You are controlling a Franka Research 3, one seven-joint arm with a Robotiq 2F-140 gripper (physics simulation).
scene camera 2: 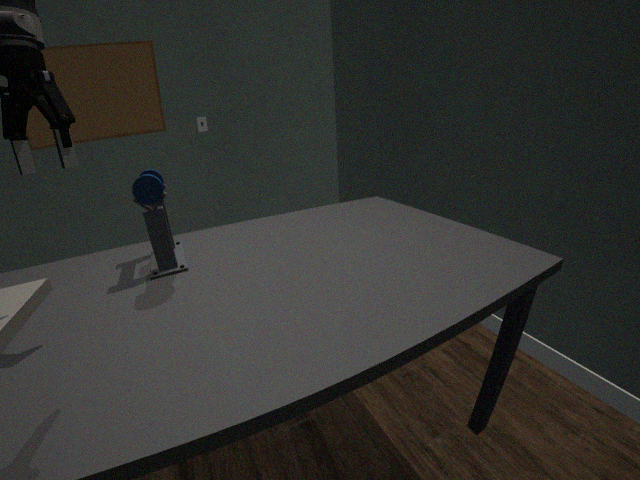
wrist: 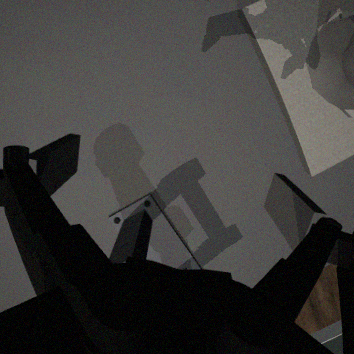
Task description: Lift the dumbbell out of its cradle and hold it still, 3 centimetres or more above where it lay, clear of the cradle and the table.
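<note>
The blue dumbbell (scene camera 2: 148, 189) rests on top of its tall grey cradle (scene camera 2: 160, 240) (wrist: 132, 235) in the scene view, seen nearly end-on, with one round head in front of the other. The cradle stands upright on a flat base plate on the table. In the wrist view part of the cradle's post and base show at the lower middle; the dumbbell is hidden there. My gripper (scene camera 2: 44, 157) (wrist: 175, 171) is open and empty. In the scene view it appears to the left of the dumbbell, with its fingertips pointing down and a little higher than the dumbbell.
The grey table (scene camera 2: 310, 289) (wrist: 150, 65) carries a pale block or platform (scene camera 2: 18, 302) (wrist: 292, 112) at the left in the scene view and upper right in the wrist view. Shadows fall beside the cradle. A cork board (scene camera 2: 108, 93) hangs on the wall behind.
</note>
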